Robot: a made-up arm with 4 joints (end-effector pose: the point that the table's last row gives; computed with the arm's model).
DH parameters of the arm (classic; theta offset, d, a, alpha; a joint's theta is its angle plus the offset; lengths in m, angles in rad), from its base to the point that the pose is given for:
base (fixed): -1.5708 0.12 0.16 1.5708
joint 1: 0 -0.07 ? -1.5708
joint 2: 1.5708 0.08 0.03 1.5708
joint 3: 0.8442 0 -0.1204 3.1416
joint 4: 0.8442 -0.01 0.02 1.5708
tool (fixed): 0 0.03 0 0
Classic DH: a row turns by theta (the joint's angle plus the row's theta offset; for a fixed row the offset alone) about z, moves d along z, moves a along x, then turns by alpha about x.
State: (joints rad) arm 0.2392 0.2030 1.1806 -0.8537
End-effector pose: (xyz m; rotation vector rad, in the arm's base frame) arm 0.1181 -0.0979 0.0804 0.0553 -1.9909 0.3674
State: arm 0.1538 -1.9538 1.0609 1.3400
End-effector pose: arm 0.0245 -0.1776 0.1122 0.1705 0.0343 -1.9417
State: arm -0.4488 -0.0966 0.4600 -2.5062
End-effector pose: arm 0.0425 -0.0766 0.0911 -0.0812 -2.8715 -0.6682
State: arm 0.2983 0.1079 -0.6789 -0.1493
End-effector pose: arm 0.0151 -0.0861 0.1768 -0.3196 0.5412 0.0257
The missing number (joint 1, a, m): -0.07
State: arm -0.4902 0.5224 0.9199 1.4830
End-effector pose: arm 0.1496 -0.0570 0.1484 0.3200 0.4118 0.6289
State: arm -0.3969 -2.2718 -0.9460 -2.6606
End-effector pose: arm 0.1413 -0.0449 0.2850 -1.5591 -0.4927 -1.6268
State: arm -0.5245 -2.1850 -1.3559 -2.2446
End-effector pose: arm 0.1112 -0.1207 0.3431 -0.6307 0.0404 -1.9960
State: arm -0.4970 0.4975 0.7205 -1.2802
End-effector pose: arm 0.0692 -0.0923 0.1172 0.8126 -2.0301 -0.1770
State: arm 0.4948 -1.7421 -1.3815 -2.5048
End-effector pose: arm 0.0758 0.0647 0.1949 -1.3194 -1.2261 -1.3575
